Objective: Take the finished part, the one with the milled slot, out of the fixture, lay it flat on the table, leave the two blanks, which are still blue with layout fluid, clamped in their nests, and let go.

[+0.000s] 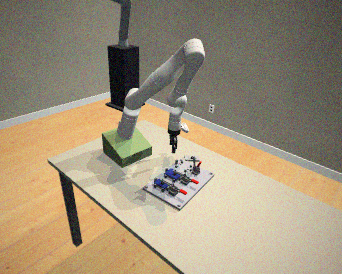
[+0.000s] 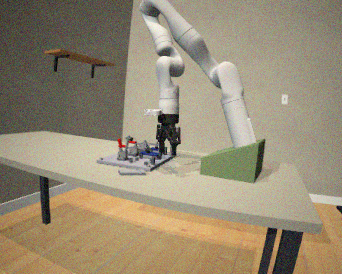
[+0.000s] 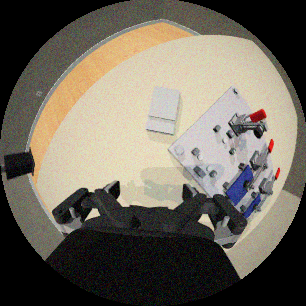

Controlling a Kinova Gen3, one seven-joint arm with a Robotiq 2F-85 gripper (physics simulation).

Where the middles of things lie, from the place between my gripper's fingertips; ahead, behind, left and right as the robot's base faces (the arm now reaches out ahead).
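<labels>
Finished part [image 3: 162,110]: 6 cm below my hand, 10 cm ahead of it and 8 cm to the left of it. Fixture plate [image 1: 204,176]: 6 cm below my hand, 17 cm ahead of it, 16 cm to the right of it. Going by their middles, the finished part is the nearest to my hand of the things named here.
</labels>
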